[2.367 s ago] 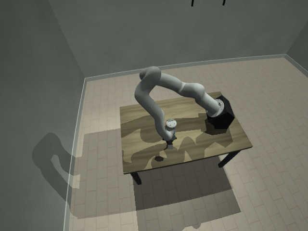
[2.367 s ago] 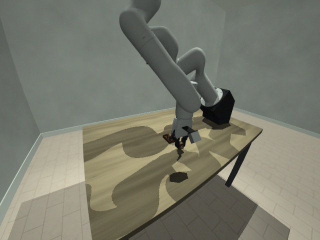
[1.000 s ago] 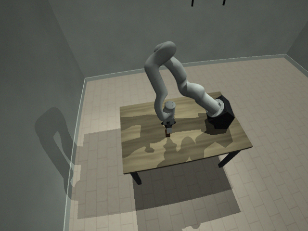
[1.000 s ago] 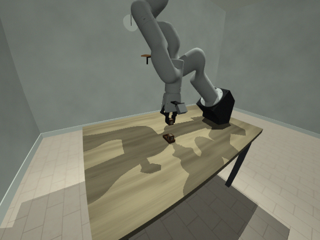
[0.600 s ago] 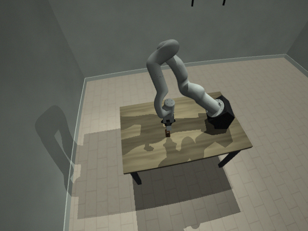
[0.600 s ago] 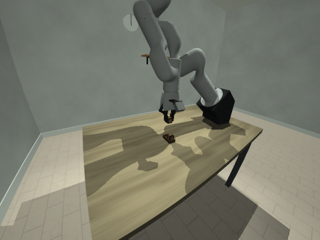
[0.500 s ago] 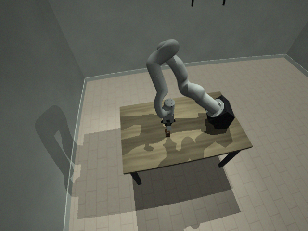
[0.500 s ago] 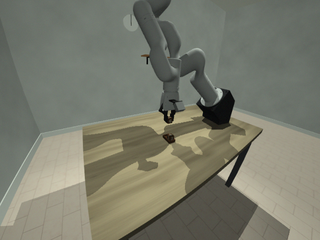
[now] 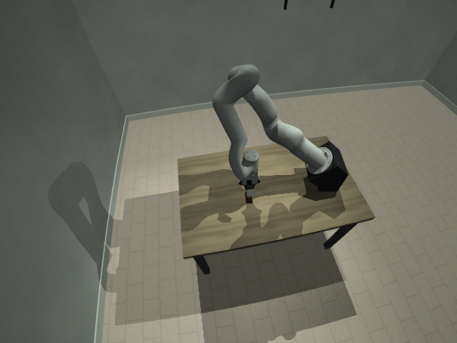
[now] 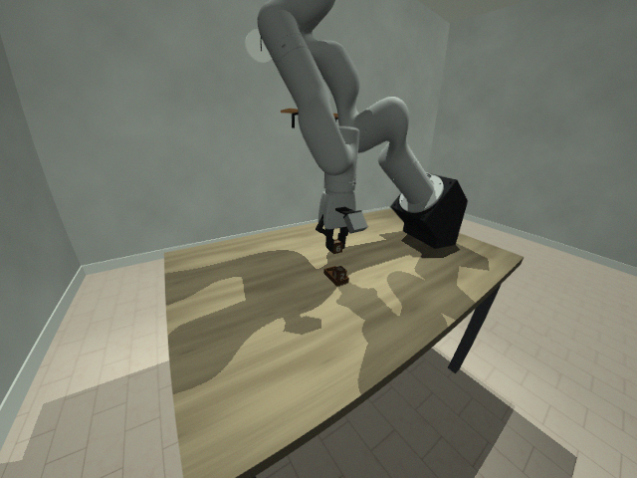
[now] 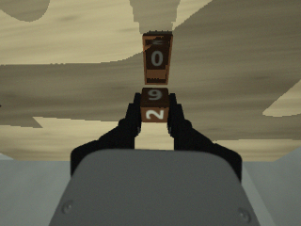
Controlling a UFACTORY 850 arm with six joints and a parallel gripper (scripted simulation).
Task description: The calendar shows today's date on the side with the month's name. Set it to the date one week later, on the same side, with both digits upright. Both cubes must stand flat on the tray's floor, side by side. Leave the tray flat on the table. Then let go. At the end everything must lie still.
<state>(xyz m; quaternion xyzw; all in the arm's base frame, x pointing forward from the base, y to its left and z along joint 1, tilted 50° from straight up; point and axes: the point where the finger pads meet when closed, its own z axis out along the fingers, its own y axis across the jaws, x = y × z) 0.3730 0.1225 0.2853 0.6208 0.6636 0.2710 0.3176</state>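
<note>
Now: hand 90 mm above the brown digit cube and 30 mm to the right of it. Round my hand: brown tray 110 mm below, 20 mm to the left.
</note>
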